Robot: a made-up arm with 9 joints. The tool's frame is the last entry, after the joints.
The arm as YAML. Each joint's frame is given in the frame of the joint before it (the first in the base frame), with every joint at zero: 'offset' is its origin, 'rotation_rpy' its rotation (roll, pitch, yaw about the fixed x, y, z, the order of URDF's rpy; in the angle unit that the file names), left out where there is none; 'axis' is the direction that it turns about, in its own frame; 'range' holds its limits. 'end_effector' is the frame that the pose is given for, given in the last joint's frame.
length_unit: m
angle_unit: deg
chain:
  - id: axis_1
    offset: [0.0, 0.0, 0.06]
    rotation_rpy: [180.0, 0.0, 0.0]
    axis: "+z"
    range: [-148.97, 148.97]
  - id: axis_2
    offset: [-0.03, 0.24, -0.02]
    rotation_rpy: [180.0, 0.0, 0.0]
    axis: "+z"
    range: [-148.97, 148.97]
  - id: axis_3
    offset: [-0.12, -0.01, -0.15]
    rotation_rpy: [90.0, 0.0, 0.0]
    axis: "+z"
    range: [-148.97, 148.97]
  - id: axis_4
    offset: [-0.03, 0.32, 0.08]
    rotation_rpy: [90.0, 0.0, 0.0]
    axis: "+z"
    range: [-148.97, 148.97]
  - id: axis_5
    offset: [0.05, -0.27, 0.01]
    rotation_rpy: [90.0, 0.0, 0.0]
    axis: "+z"
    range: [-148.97, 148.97]
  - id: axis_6
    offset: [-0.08, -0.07, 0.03]
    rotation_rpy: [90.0, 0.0, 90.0]
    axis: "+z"
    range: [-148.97, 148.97]
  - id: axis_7
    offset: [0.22, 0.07, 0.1]
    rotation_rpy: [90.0, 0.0, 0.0]
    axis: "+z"
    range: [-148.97, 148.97]
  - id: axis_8
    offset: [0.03, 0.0, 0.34]
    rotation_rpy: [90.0, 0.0, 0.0]
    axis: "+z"
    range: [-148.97, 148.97]
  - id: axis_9
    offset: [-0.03, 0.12, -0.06]
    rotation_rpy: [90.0, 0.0, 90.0]
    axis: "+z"
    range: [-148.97, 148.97]
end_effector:
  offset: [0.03, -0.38, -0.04]
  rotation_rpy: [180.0, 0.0, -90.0]
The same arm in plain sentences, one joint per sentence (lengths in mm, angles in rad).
The arm has nine revolute joints in a row. What follows holds with every joint at zero, and every direction is one of the base frame's.
Joint 1 lies 60.0 mm along +z from the base frame's origin and rotates about -z, from -2.6000 to 2.6000 rad.
Joint 2 lies 30.0 mm along -x and 240.0 mm along -y and 20.0 mm along +z from joint 1 and rotates about +z, from -2.6000 to 2.6000 rad.
Joint 3 lies 120.0 mm along -x and 10.0 mm along -y and 150.0 mm along -z from joint 2 and rotates about -y, from -2.6000 to 2.6000 rad.
Joint 4 lies 30.0 mm along -x and 80.0 mm along -y and 320.0 mm along +z from joint 3 and rotates about -z, from -2.6000 to 2.6000 rad.
Joint 5 lies 50.0 mm along +x and 270.0 mm along +y and 10.0 mm along -z from joint 4 and rotates about +y, from -2.6000 to 2.6000 rad.
Joint 6 lies 80.0 mm along -x and 30.0 mm along +y and 70.0 mm along +z from joint 5 and rotates about +x, from -2.6000 to 2.6000 rad.
Joint 7 lies 100.0 mm along +x and 70.0 mm along +y and 220.0 mm along -z from joint 6 and rotates about -y, from -2.6000 to 2.6000 rad.
Joint 8 lies 340.0 mm along -y and 30.0 mm along -z from joint 7 and rotates about -x, from -2.6000 to 2.6000 rad.
Joint 9 lies 60.0 mm along +x and 120.0 mm along -y and 30.0 mm along +z from joint 8 and rotates about -z, from -2.6000 to 2.6000 rad.
The tool frame, which is the frame that the pose is given for, lies 380.0 mm along +x and 30.0 mm along -y and 40.0 mm along +z from joint 9; its axes are parallel to the base frame's.

